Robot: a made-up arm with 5 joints.
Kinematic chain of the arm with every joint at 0, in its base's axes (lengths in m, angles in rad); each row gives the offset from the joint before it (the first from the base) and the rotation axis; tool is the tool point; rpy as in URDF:
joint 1: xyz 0 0 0.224 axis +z
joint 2: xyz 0 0 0 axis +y
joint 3: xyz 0.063 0 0.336 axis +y
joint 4: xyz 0.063 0 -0.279 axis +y
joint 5: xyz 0.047 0 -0.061 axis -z
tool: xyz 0 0 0 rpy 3.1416 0 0
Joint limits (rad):
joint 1: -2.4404..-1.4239
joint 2: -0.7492..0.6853
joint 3: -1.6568..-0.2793
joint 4: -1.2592..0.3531
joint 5: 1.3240..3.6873
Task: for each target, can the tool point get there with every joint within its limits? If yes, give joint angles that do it. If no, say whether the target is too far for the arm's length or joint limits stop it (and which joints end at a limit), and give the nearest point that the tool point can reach.
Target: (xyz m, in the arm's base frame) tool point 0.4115 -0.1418 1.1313
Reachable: no: too far | nearest point 0.0195 -0.1316 0.8262 | short by 0.497 m
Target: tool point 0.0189 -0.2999 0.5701
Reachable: yes | joints -1.5077 -0.2288 -0.8969 -0.8673 2.1550
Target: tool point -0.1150 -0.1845 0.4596
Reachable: yes | joints -2.1283 -0.5738 -0.4462 -0.0449 2.9150
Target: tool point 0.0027 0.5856 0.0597
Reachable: no: joint limits stop it (at a limit: joint 1, joint 2, joint 3, joint 4) | nearest point -0.1538 -0.1298 0.0865 | short by 0.733 m
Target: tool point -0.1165 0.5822 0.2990
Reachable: no: joint limits stop it (at a limit: joint 1, joint 2, joint 3, joint 4) | nearest point -0.0794 -0.0670 0.4984 | short by 0.680 m
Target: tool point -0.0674 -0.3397 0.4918
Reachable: yes | joints -1.7667 -0.1641 -0.8203 -0.3007 2.3056
